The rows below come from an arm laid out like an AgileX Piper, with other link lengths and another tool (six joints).
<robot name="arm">
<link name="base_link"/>
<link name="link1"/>
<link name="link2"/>
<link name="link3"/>
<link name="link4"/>
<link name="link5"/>
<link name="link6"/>
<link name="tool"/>
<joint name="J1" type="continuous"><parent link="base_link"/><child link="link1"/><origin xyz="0 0 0.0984" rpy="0 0 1.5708"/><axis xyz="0 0 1"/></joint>
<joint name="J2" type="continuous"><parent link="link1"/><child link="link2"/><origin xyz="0 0 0" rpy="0 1.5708 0"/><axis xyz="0 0 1"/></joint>
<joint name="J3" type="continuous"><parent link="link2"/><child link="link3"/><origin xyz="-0.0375 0.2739 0" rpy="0 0 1.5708"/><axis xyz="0 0 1"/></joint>
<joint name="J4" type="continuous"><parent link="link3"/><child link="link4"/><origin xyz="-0.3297 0.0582 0" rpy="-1.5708 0 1.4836"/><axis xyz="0 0 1"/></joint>
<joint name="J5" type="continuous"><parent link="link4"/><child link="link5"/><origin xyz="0 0 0" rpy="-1.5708 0 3.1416"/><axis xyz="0 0 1"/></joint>
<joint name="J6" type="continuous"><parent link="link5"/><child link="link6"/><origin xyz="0 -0.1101 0" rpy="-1.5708 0 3.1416"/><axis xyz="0 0 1"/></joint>
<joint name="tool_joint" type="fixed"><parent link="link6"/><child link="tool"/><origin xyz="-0.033 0.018 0.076" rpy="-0.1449 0 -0.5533"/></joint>
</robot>
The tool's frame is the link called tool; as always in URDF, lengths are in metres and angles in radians. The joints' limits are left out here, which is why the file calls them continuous.
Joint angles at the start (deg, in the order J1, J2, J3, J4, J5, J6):
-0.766, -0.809, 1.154, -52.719, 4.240, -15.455
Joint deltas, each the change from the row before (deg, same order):
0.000, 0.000, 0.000, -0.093, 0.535, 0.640
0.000, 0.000, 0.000, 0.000, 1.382, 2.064
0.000, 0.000, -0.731, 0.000, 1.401, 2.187
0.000, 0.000, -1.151, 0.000, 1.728, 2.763
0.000, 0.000, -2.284, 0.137, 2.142, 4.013
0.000, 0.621, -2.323, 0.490, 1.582, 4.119
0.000, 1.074, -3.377, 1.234, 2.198, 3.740
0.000, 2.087, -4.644, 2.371, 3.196, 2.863
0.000, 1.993, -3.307, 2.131, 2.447, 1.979
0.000, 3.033, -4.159, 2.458, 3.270, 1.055
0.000, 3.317, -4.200, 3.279, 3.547, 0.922
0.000, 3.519, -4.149, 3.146, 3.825, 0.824
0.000, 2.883, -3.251, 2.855, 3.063, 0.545
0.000, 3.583, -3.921, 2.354, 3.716, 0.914
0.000, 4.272, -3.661, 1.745, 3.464, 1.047
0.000, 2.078, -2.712, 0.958, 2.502, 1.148
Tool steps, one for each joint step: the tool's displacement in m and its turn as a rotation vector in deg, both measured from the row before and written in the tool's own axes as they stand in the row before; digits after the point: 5 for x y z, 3 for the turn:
-0.00118, -0.00156, -0.00050, 0.385, -0.446, 0.488
-0.00299, -0.00445, -0.00139, 0.986, -1.257, 1.902
-0.00400, 0.00205, -0.00115, 0.238, -1.409, 2.075
-0.00498, 0.00487, -0.00145, -0.010, -1.778, 2.668
-0.00606, 0.01336, -0.00194, -0.937, -2.305, 4.185
-0.00317, 0.01186, -0.00075, -0.714, -1.817, 4.670
-0.00240, 0.01748, -0.00072, -0.884, -2.143, 5.120
-0.00101, 0.02114, -0.00012, -0.380, -2.710, 5.361
0.00062, 0.01135, 0.00062, 0.448, -2.113, 4.049
0.00140, 0.01210, 0.00184, 1.125, -2.717, 3.274
0.00255, 0.00824, 0.00192, 1.886, -2.943, 3.746
0.00290, 0.00557, 0.00195, 2.294, -3.220, 3.326
0.00326, 0.00195, 0.00142, 2.226, -2.559, 2.716
0.00401, 0.00303, 0.00196, 2.297, -3.233, 2.478
0.00330, -0.00061, 0.00511, 2.531, -3.647, 1.669
0.00384, 0.00358, -0.00051, 0.970, -2.027, 1.792

